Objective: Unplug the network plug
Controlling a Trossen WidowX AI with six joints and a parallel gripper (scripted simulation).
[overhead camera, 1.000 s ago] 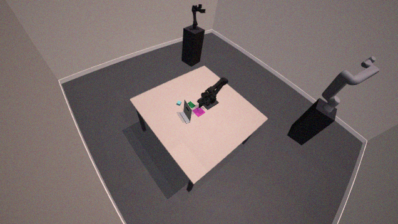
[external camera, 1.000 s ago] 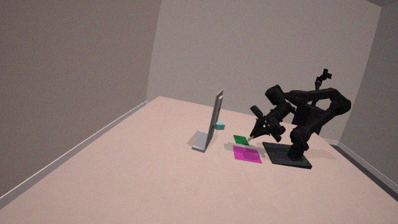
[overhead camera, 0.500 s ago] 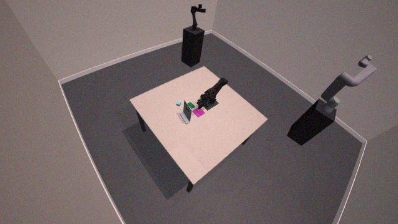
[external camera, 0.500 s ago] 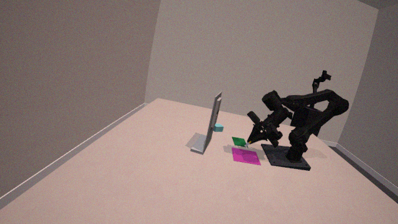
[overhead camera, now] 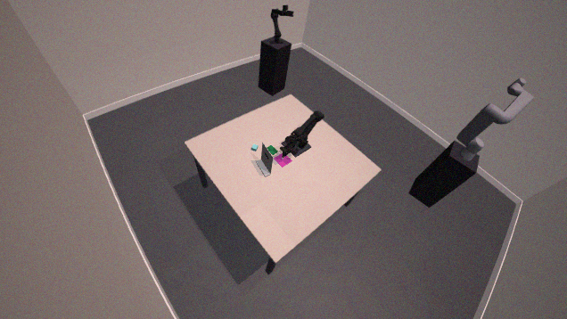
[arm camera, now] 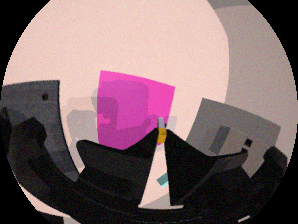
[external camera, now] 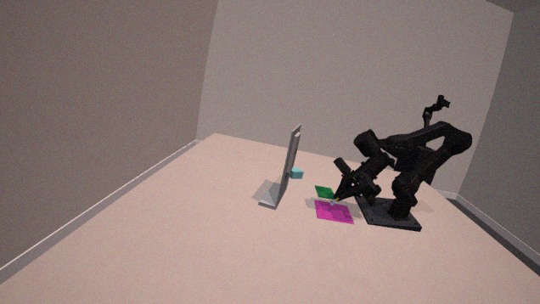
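My gripper tip is now 1 cm past the magenta square and 4 cm above it. Round my gripper tip: grey upright panel 17 cm ahead, 6 cm to the right, 6 cm above; plug right at my gripper tip.
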